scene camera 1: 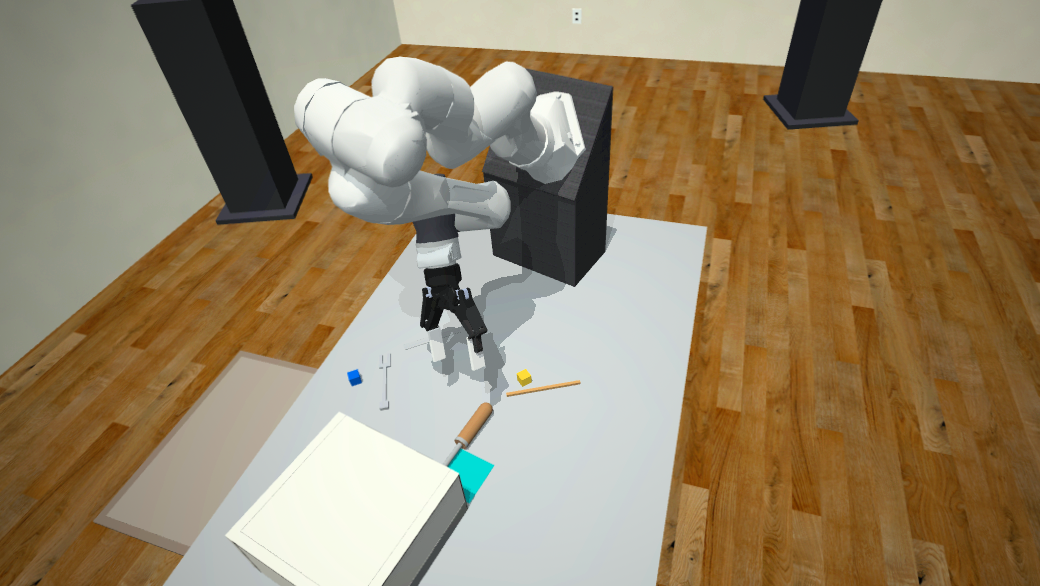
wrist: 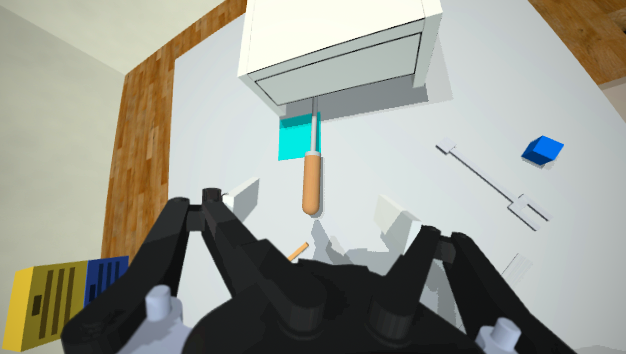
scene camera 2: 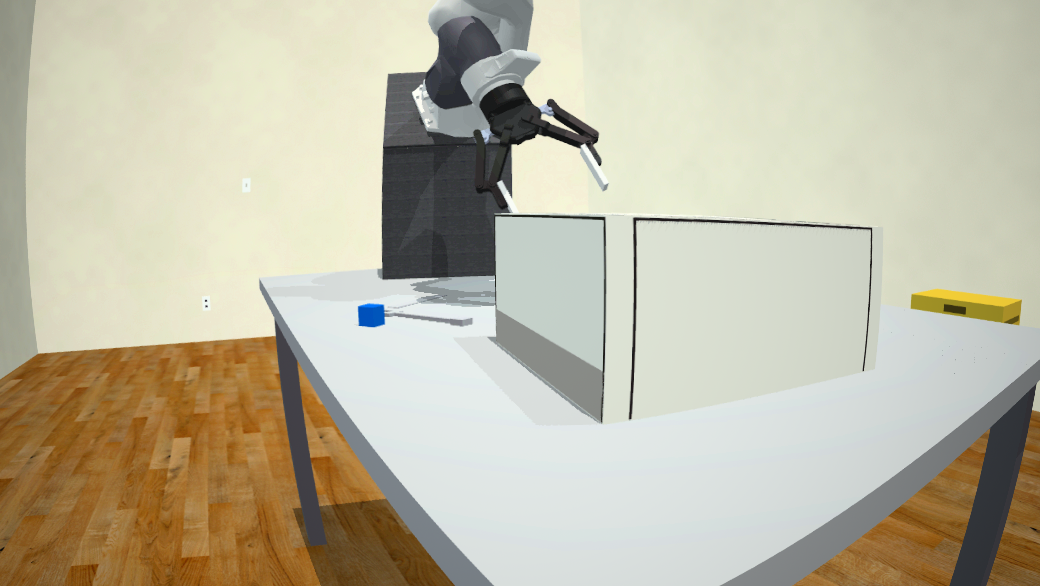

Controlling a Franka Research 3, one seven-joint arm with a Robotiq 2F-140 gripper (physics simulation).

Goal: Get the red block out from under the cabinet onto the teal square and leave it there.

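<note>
The white cabinet (scene camera 1: pixel 349 502) (scene camera 2: pixel 749 313) (wrist: pixel 340 60) stands on the table. The red block does not show in any view. The teal square (scene camera 1: pixel 473 473) (wrist: pixel 294 140) lies at the cabinet's front corner, its far edge in shadow. A tool with a wooden handle (scene camera 1: pixel 474 423) (wrist: pixel 311 182) lies on the table; its grey shaft (wrist: pixel 314 132) crosses the square's edge and runs under the cabinet, where its end is hidden. My gripper (scene camera 1: pixel 457 360) (scene camera 2: pixel 558 198) (wrist: pixel 318 199) is wide open and empty, above the table and back from the cabinet, with the handle below and ahead of it.
A blue block (scene camera 1: pixel 354 377) (scene camera 2: pixel 371 315) (wrist: pixel 542 150) and a grey forked tool (scene camera 1: pixel 385 382) (scene camera 2: pixel 433 318) (wrist: pixel 482 172) lie to one side. A yellow block (scene camera 1: pixel 524 377) and a thin wooden stick (scene camera 1: pixel 544 388) (wrist: pixel 299 251) lie on the other. A thin light piece (wrist: pixel 517 267) lies near the gripper.
</note>
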